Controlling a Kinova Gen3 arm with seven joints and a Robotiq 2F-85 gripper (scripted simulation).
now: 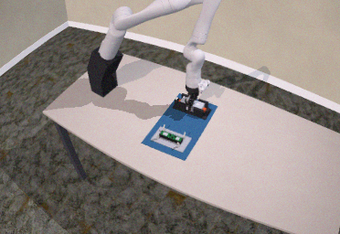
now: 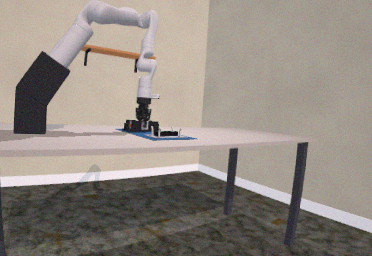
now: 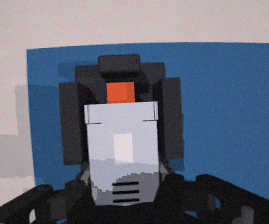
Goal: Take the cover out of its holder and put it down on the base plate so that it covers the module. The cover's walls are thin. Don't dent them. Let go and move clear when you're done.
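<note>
Now: hand right at the light grey cover.
</note>
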